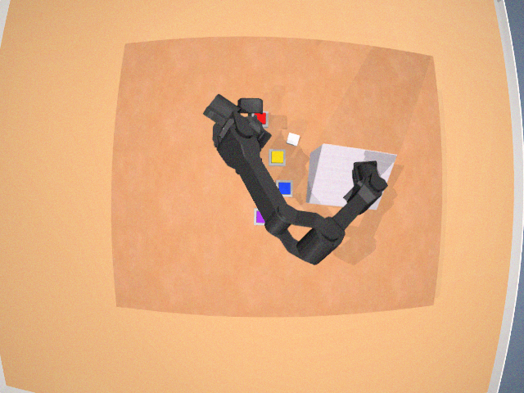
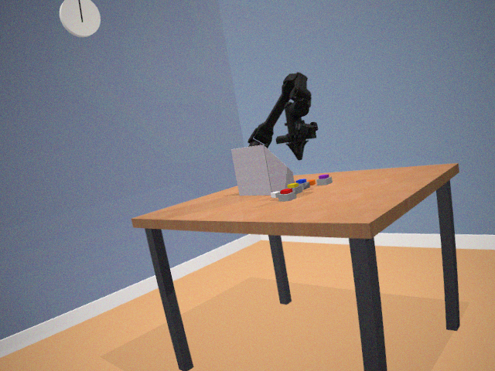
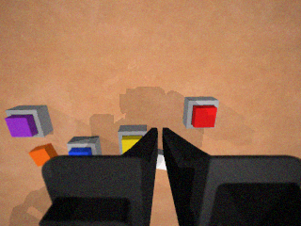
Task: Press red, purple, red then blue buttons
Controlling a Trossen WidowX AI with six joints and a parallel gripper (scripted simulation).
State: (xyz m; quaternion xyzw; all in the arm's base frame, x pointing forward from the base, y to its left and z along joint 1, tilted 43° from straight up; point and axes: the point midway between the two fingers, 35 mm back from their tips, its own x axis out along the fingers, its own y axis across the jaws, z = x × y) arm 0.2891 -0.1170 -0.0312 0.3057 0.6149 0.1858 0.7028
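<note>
The red button lies 40 mm behind my gripper tip, 80 mm to the right of it and 100 mm below it. Also, from my gripper tip: blue button 90 mm behind, 130 mm to the left, 100 mm below; then small white block 130 mm behind, 10 mm to the right, 120 mm below; then yellow button 70 mm behind, 40 mm to the left, 100 mm below.
</note>
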